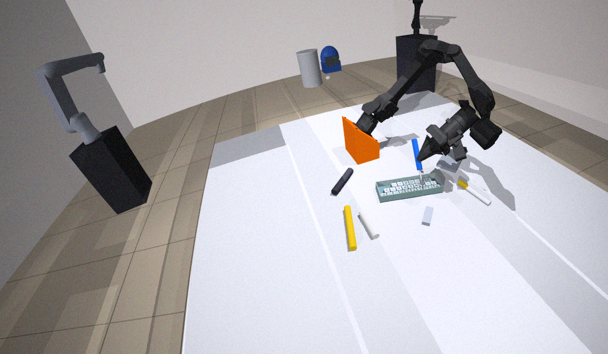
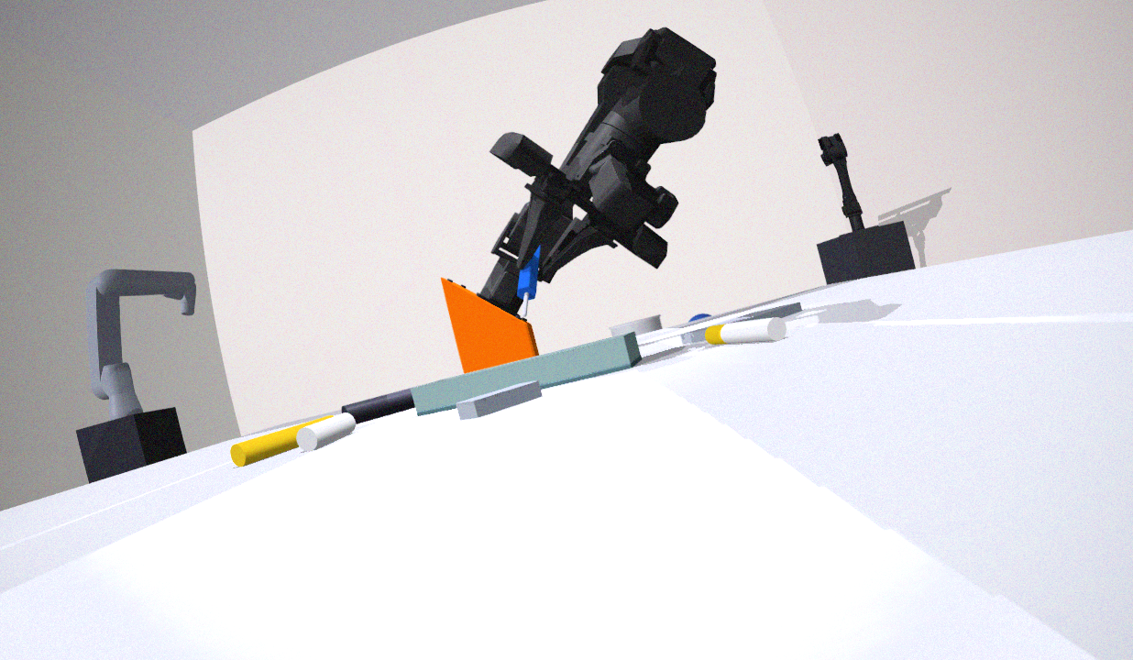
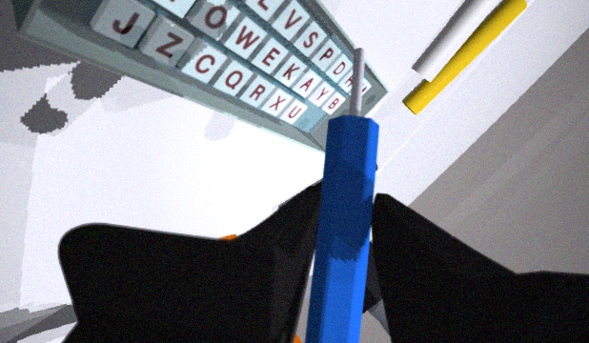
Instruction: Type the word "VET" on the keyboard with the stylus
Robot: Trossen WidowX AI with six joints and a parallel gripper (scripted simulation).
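My gripper tip is 10 mm short of the blue stylus and 10 mm above it. Round my gripper tip: stylus tip (30 mm ahead, 10 mm to the right, 30 mm below); then E key (20 mm to the right, 90 mm below); then V key (20 mm ahead, 20 mm to the right, 90 mm below).
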